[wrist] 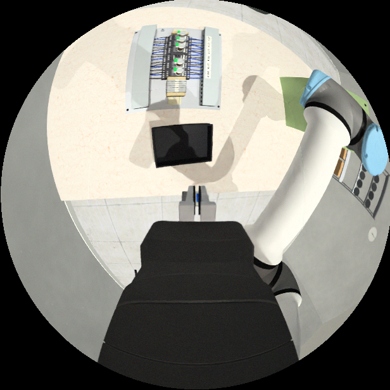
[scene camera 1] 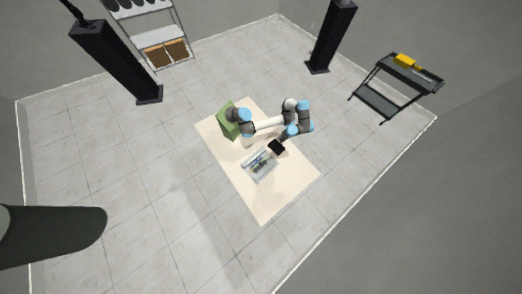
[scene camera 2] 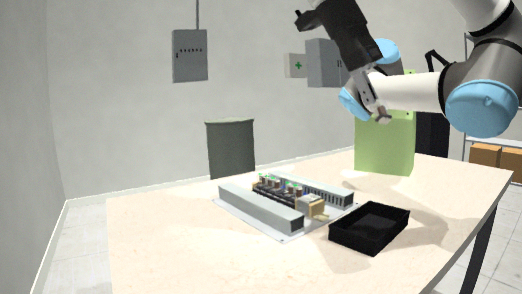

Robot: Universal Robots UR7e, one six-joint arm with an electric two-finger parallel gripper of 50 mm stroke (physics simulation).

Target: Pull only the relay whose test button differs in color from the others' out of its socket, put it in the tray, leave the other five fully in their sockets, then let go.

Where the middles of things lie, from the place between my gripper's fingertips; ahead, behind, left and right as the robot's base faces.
Right now the grey mounting plate [scene camera 2: 310, 224] is 270 mm below my hand, 240 mm to the right of it and 120 mm ahead of it.
